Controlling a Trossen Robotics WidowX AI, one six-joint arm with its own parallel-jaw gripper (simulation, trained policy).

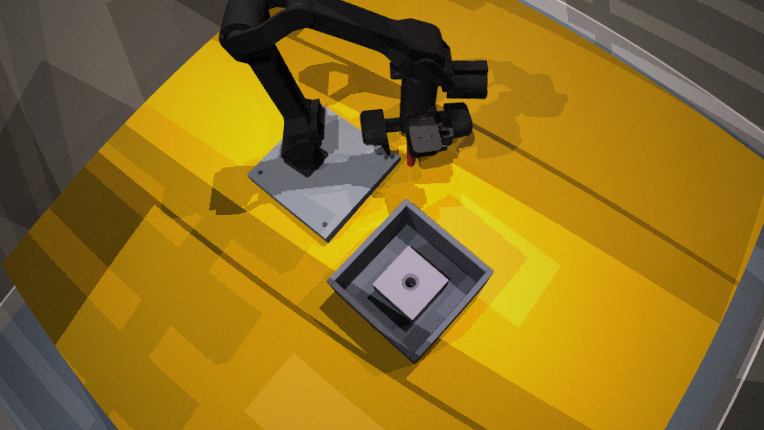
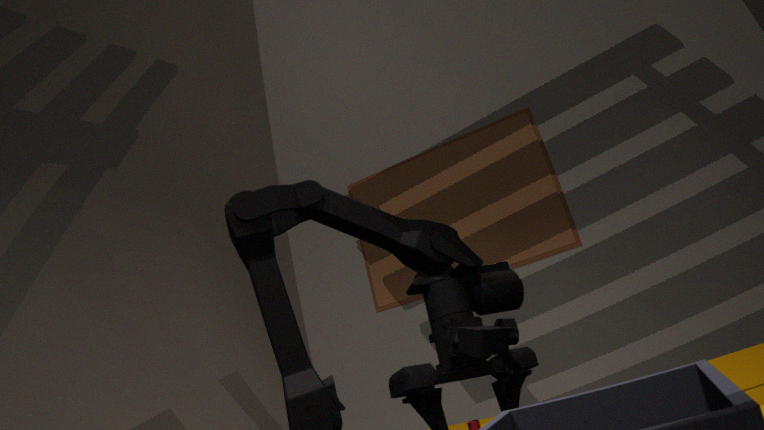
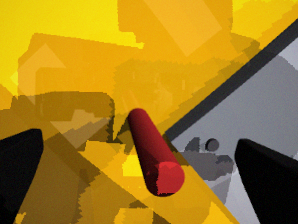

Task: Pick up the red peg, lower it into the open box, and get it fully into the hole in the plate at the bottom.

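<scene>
There is a light grey plate that I can see in image 1 [409, 267]. In image 2 the plate is out of frame, and it is out of frame in image 3 as well.
</scene>
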